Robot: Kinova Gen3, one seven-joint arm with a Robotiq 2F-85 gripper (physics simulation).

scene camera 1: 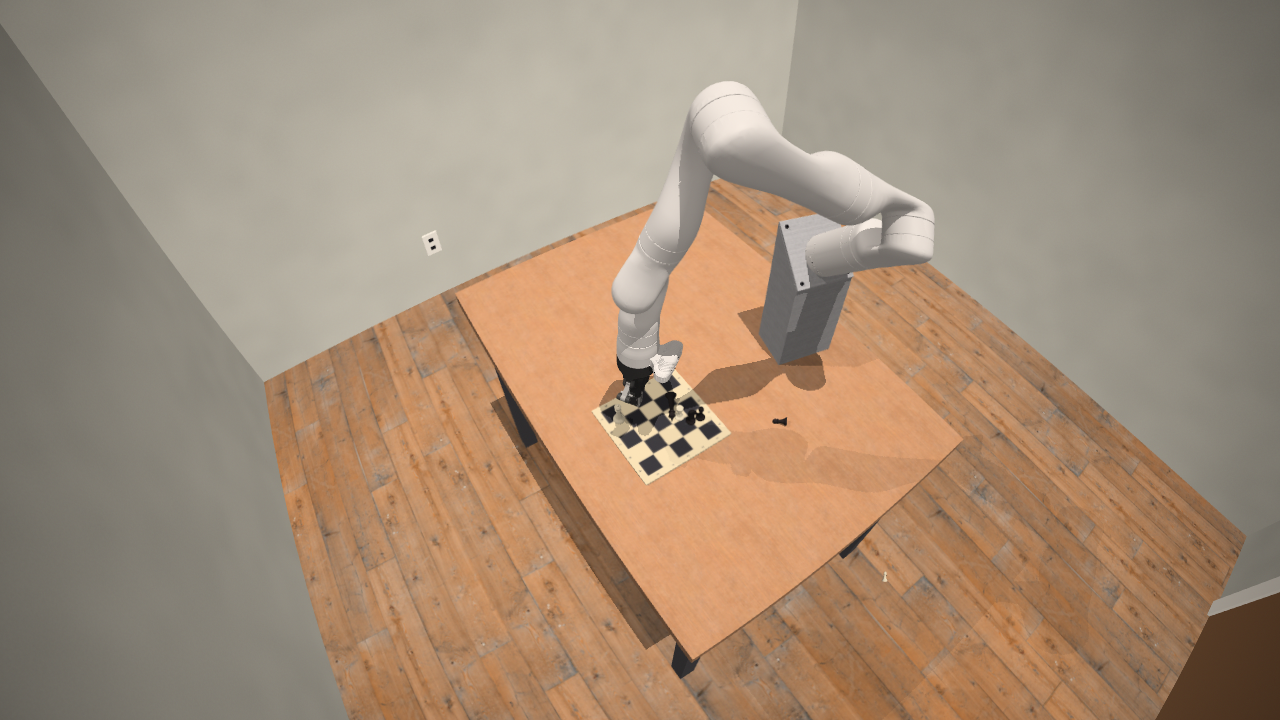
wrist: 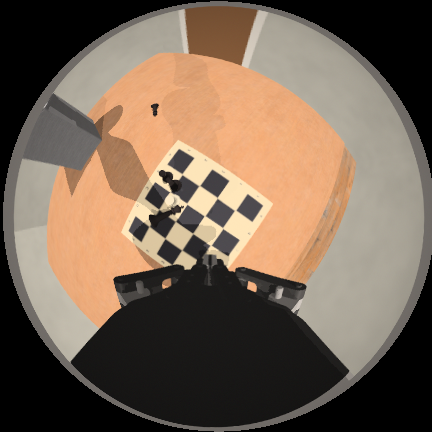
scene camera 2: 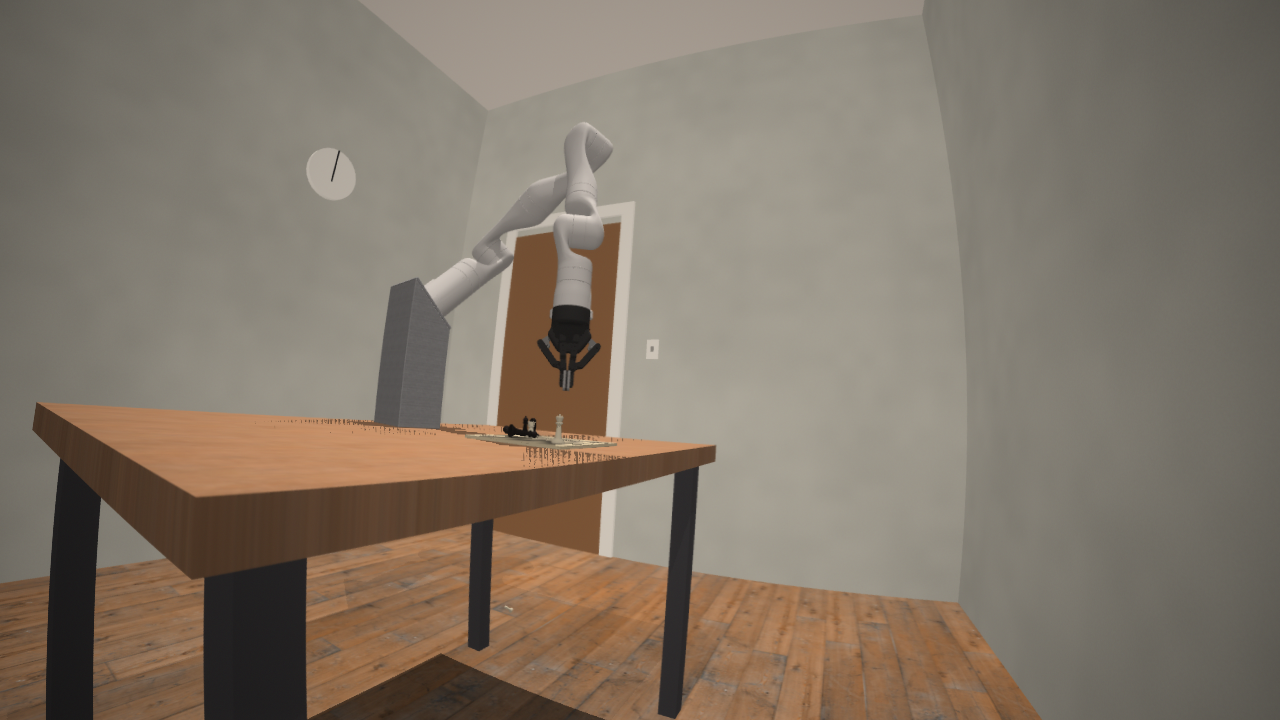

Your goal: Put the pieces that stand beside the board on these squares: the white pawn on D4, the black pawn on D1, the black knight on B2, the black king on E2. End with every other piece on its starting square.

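Places are measured from the arm's base along level axes (x right, y back, z down), in millimetres.
Pixels of known places: gripper, between the fingertips: (scene camera 1: 635,402) (wrist: 209,262) (scene camera 2: 565,390); arm's base, origin of its link: (scene camera 1: 823,255) (scene camera 2: 422,311).
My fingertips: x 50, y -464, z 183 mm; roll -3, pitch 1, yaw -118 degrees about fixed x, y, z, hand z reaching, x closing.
Observation:
Ahead of a thing's pixels: the offset from my fingertips to its top centre. Level surfaces: height alone.
My gripper (scene camera 1: 633,402) (scene camera 2: 566,385) (wrist: 209,262) is shut and empty above the board @(dx -17, dy +51, dz +99 mm) (scene camera 1: 666,454) (scene camera 2: 590,442) (wrist: 198,171). The black king @(dx -5, dy +89, dz +73 mm) (wrist: 166,214) (scene camera 1: 671,404) (scene camera 2: 516,431) lies tipped across D1 toward C2, beside a white piece @(dx -31, dy +91, dz +66 mm) (wrist: 171,201) (scene camera 1: 679,411). A black piece, probably the knight (wrist: 170,180) (scene camera 1: 696,415), is around the B1–B2 border; its tilt is unclear. The black pawn @(dx -179, dy +257, dz +86 mm) (scene camera 1: 779,420) (wrist: 155,109) lies on the table off the board. A taller white piece @(dx +45, dy -16, dz +46 mm) (scene camera 1: 619,416) (scene camera 2: 559,429) stands near the board's far corner, hidden by the gripper in the wrist view. A small white piece @(dx -612, dy +522, dz +766 mm) (scene camera 1: 885,577) (scene camera 2: 508,608) is on the floor, its type unclear.
The grey arm pedestal (scene camera 1: 796,304) (scene camera 2: 411,358) (wrist: 62,140) stands at the table's base side. The board is near a long edge of the wooden table @(dz +105 mm) (scene camera 1: 716,537) (scene camera 2: 268,456) (wrist: 295,150). The arm and its shadow cross over part of the board.

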